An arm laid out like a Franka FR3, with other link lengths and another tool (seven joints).
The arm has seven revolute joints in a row. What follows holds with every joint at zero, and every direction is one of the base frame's. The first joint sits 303.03 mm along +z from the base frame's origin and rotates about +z. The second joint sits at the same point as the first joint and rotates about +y. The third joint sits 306.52 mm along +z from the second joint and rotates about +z. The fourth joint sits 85.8 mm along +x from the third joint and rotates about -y. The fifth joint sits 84.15 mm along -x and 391.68 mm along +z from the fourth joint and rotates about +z. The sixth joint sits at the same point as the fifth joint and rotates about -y. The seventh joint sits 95.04 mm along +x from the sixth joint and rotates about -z. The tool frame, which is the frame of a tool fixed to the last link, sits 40 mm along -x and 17 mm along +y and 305.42 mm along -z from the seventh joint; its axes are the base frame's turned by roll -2.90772, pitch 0 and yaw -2.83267 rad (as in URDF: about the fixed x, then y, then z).
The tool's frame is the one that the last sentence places.
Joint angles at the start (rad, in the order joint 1, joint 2, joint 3, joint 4, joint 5, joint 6, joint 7):
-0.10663, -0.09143, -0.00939, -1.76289, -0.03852, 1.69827, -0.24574
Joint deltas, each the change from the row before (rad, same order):
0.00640, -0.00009, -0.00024, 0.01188, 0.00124, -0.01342, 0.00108
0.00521, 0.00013, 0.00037, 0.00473, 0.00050, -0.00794, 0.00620
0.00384, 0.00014, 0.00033, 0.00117, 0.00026, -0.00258, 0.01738
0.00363, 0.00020, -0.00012, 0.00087, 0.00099, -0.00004, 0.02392
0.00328, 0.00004, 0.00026, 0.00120, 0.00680, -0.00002, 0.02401
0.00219, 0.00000, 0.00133, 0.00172, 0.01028, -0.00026, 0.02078
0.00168, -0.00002, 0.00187, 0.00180, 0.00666, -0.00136, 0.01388
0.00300, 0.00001, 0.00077, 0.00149, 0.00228, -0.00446, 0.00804
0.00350, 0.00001, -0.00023, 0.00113, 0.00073, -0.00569, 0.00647
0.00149, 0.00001, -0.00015, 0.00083, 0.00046, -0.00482, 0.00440
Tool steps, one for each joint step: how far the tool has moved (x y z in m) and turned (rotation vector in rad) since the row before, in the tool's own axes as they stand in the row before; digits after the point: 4 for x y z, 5 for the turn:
-0.0010, 0.0021, -0.0055, -0.00180, -0.00071, -0.00443
-0.0008, 0.0028, -0.0025, -0.00213, 0.00251, 0.00028
-0.0013, 0.0025, -0.0010, -0.00099, 0.00409, 0.01268
-0.0019, 0.0023, -0.0009, -0.00055, 0.00361, 0.02025
-0.0028, 0.0037, -0.0016, -0.00540, 0.00070, 0.02164
-0.0032, 0.0045, -0.0020, -0.00837, -0.00158, 0.01926
-0.0021, 0.0035, -0.0017, -0.00565, -0.00068, 0.01151
-0.0005, 0.0029, -0.0012, -0.00332, 0.00268, 0.00400
0.0003, 0.0024, -0.0008, -0.00265, 0.00443, 0.00232
0.0007, 0.0014, -0.0005, -0.00211, 0.00405, 0.00223

